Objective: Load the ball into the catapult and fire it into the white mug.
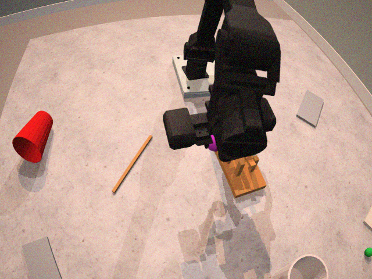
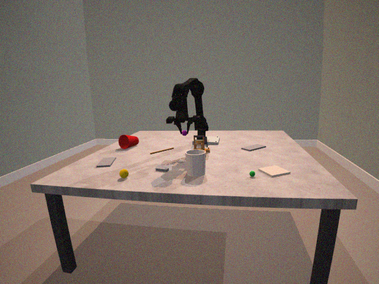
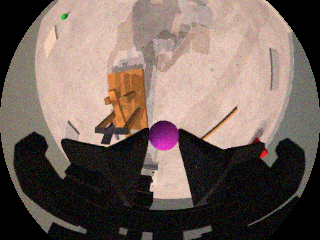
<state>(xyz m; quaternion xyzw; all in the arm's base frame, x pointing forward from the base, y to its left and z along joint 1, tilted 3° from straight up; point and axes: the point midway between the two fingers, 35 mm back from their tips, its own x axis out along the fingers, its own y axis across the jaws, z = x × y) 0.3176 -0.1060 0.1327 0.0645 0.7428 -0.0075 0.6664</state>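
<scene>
Now: the orange wooden catapult 100 mm to the left of my gripper tip, 70 mm below it and 30 mm behind it. Round my gripper tip: purple ball (right at my gripper tip); then small grey block (270 mm ahead, 120 mm below, 100 mm to the right); then thin wooden stick (150 mm to the right, 120 mm below, 80 mm behind).
</scene>
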